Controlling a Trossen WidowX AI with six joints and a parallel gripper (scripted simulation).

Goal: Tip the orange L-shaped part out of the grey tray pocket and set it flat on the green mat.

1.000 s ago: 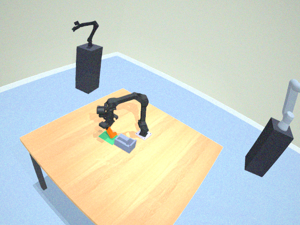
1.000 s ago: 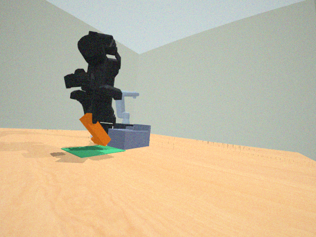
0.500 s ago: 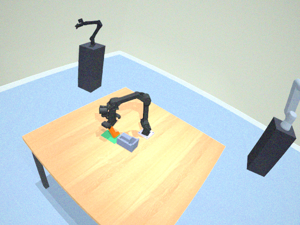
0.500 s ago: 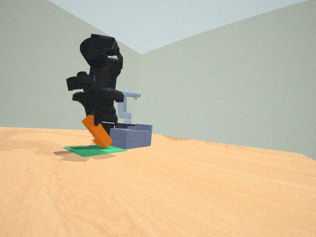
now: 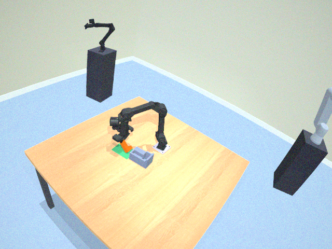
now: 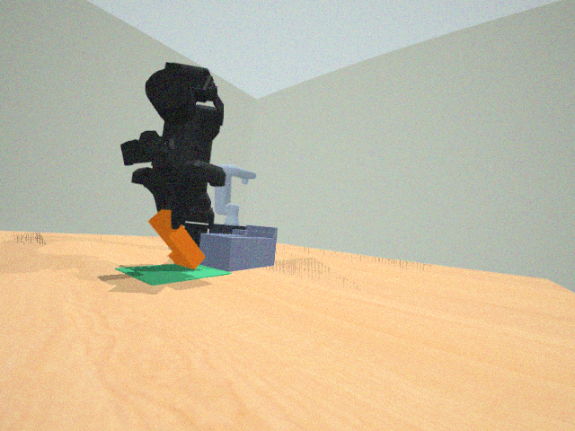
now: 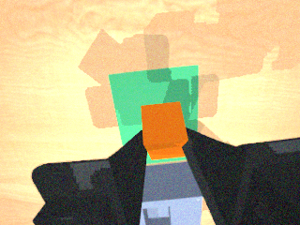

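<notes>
Right now the orange L-shaped part is 3 cm to the left of my gripper tip, 3 cm below it and 1 cm behind it. The rest, counted from my gripper tip: green mat (9 cm below, 2 cm to the left).
</notes>
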